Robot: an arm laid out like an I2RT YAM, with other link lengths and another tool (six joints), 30 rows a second.
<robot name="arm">
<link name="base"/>
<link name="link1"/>
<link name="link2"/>
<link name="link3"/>
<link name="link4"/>
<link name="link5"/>
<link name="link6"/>
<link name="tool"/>
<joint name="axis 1" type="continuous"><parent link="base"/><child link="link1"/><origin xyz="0 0 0.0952" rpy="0 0 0"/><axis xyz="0 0 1"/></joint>
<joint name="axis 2" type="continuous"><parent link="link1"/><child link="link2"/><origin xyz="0.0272 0.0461 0.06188" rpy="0 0 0"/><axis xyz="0 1 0"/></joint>
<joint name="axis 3" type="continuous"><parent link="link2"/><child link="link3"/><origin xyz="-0.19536 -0.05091 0" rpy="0 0 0"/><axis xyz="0 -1 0"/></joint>
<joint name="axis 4" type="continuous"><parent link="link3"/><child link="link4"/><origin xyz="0.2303 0.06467 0.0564" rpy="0 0 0"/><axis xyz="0 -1 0"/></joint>
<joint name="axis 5" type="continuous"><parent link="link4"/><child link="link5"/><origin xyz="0.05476 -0.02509 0.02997" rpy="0 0 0"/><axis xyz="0 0 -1"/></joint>
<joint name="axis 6" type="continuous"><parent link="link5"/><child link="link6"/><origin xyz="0.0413 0 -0.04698" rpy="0 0 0"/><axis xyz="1 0 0"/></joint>
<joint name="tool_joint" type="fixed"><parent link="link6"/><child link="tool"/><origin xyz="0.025 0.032 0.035" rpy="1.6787 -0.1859 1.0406"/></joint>
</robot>
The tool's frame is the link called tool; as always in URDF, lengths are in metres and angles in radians. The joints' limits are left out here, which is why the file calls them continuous.
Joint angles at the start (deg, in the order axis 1, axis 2, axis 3, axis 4, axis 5, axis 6):
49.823, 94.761, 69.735, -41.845, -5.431, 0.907
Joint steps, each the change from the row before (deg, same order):
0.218, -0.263, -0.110, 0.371, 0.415, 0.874
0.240, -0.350, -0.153, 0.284, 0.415, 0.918
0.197, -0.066, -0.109, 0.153, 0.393, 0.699
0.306, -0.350, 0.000, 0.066, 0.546, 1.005
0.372, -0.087, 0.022, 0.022, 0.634, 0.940
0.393, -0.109, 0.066, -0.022, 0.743, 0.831
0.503, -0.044, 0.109, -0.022, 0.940, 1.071
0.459, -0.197, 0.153, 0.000, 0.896, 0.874
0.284, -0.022, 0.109, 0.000, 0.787, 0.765
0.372, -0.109, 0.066, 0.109, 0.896, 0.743
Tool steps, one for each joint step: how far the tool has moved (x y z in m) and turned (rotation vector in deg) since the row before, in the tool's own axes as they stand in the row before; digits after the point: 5 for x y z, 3 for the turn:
0.00005, 0.00076, -0.00104, -0.180, -0.200, 0.826
-0.00004, 0.00048, -0.00133, -0.129, -0.192, 0.833
0.00034, 0.00000, 0.00003, 0.102, -0.276, 0.531
-0.00005, 0.00061, -0.00186, -0.084, -0.292, 0.853
0.00070, 0.00007, -0.00073, 0.081, -0.424, 0.639
0.00065, 0.00009, -0.00099, -0.035, -0.507, 0.559
0.00099, 0.00009, -0.00094, 0.003, -0.650, 0.703
0.00053, 0.00049, -0.00190, -0.262, -0.541, 0.673
0.00026, 0.00047, -0.00049, -0.058, -0.575, 0.619
0.00043, 0.00039, -0.00102, -0.262, -0.577, 0.625

